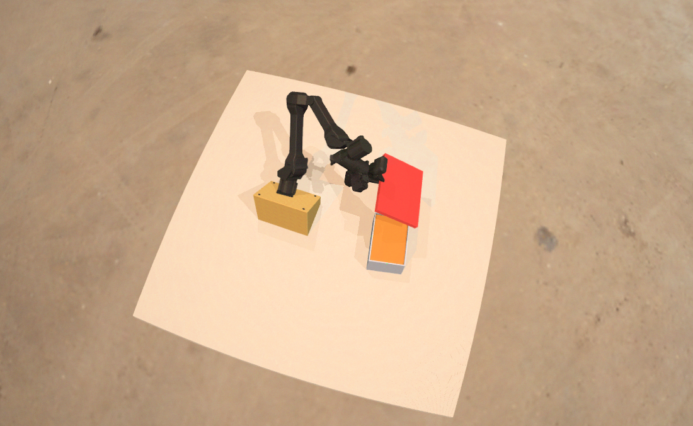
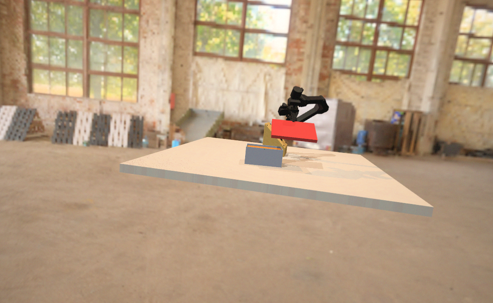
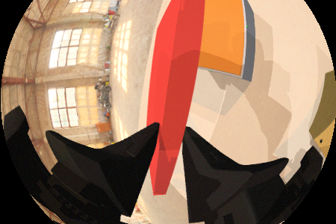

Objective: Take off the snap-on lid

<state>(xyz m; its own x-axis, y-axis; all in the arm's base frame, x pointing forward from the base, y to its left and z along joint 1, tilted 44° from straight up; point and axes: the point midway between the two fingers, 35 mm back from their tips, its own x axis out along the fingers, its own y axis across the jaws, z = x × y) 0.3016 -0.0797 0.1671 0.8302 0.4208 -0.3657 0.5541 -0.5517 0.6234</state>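
Right now the red lid is 7 cm ahead of my gripper tip and 3 cm below it. From my gripper tip the other things lie so: grey storage box 19 cm below, 15 cm to the right, 7 cm ahead.
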